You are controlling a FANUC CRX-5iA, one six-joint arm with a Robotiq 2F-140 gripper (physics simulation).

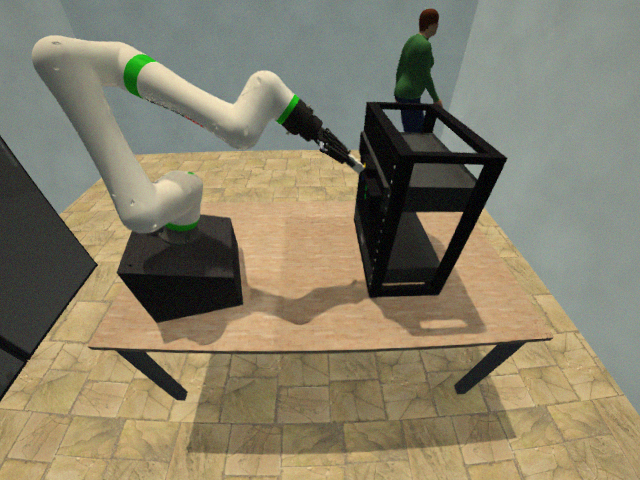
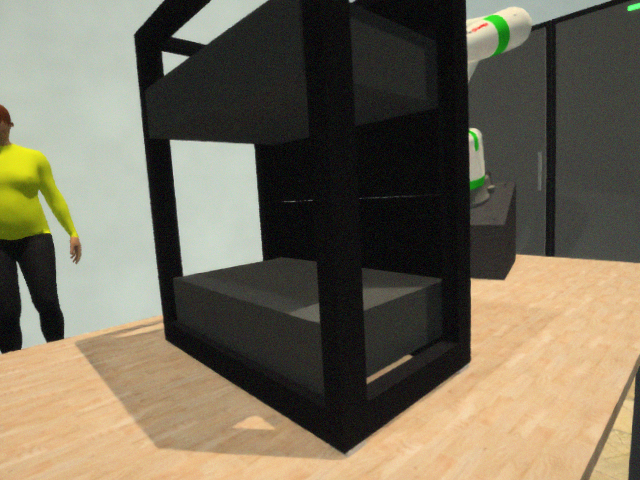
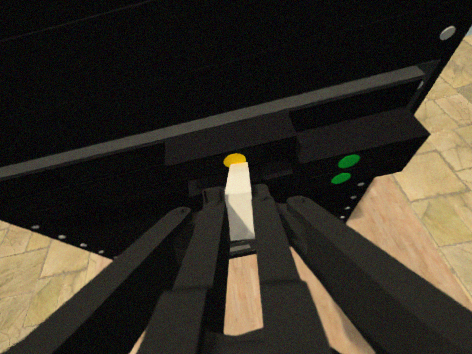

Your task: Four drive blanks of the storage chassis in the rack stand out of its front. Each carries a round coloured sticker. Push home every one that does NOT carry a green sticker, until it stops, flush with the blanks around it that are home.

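Pixels of known places: gripper, between the fingertips: (image 1: 361,169) (image 3: 240,179); arm's base, origin of its link: (image 1: 179,233).
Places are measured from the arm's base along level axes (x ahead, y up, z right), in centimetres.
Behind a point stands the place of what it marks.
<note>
My gripper (image 1: 353,159) (image 3: 240,179) @[x 67.0, y 22.7, z -11.0 cm] is shut on a white block (image 1: 357,165) @[x 65.3, y 24.7, z -10.1 cm] (image 3: 240,200) @[x 62.2, y 27.9, z -10.6 cm], whose tip is at the chassis front, over the lower edge of a yellow sticker (image 1: 364,165) @[x 67.8, y 24.1, z -11.5 cm] (image 3: 234,160) @[x 67.8, y 24.4, z -11.2 cm]. The drive blank with the yellow sticker (image 3: 227,140) @[x 69.0, y 25.6, z -11.5 cm] stands out of the front, its top face showing. To its right, two green stickers (image 3: 349,161) @[x 67.9, y 21.4, z -1.3 cm] (image 3: 341,178) @[x 67.9, y 18.6, z -1.4 cm] sit one above the other on blanks; the upper green blank (image 3: 362,135) @[x 69.6, y 22.8, z 0.1 cm] plainly stands out, further than the yellow one. The front below the yellow blank is dark and partly hidden by block and fingers; no fourth sticker shows. Contact cannot be told for certain.
The black rack (image 1: 392,222) @[x 76.0, y 15.4, z 7.7 cm] (image 2: 341,258) @[x 97.6, y -1.8, z -44.9 cm] stands on the wooden table (image 1: 310,330) @[x 51.8, y -23.6, z 23.2 cm] (image 2: 558,361) @[x 58.8, y -23.6, z -51.2 cm]. A grey ledge (image 3: 215,120) @[x 71.4, y 25.8, z -12.4 cm] runs above the blanks. A second dark box (image 2: 248,310) @[x 98.9, y -11.0, z -25.4 cm] sits low in the rack. A person (image 1: 413,67) (image 2: 23,191) stands beyond the table.
</note>
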